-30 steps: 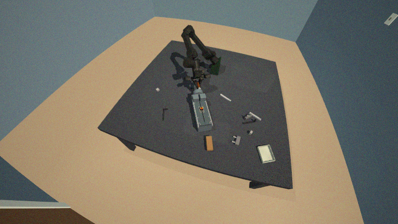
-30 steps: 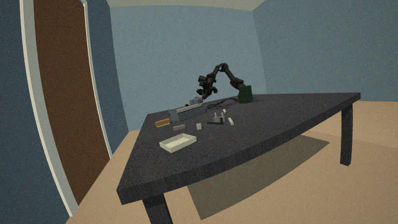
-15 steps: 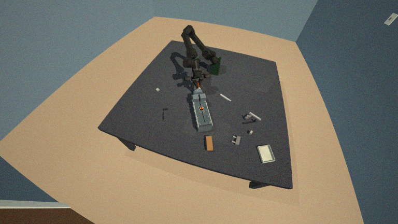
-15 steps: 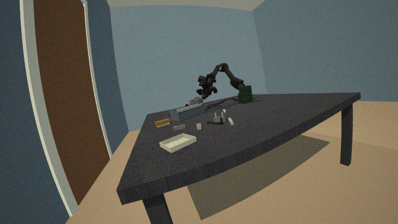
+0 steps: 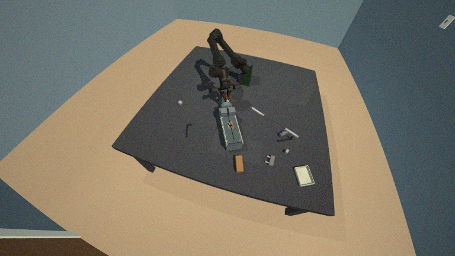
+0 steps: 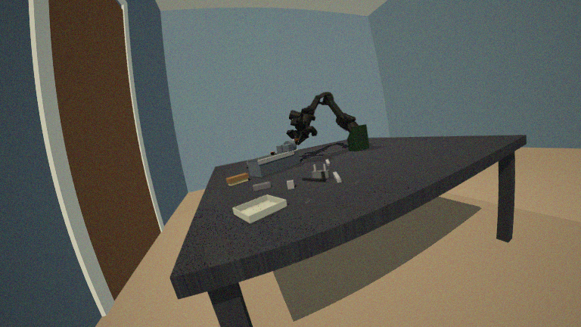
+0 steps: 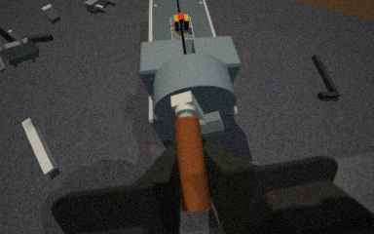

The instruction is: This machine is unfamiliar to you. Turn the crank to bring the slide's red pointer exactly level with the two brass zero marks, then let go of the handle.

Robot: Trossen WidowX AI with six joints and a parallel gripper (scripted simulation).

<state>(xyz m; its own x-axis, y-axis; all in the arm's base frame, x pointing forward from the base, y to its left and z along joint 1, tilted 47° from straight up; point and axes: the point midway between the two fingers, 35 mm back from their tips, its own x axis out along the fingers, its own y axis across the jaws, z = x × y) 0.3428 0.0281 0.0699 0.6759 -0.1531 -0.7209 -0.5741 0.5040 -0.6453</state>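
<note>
Now: the crank 1 cm above my gripper tip. Round my gripper tip: orange crank handle (1 cm behind, 1 cm to the right, 2 cm above); red pointer (15 cm ahead, 9 cm to the left, 1 cm below); orange block (32 cm ahead, 21 cm to the left, 8 cm below).
</note>
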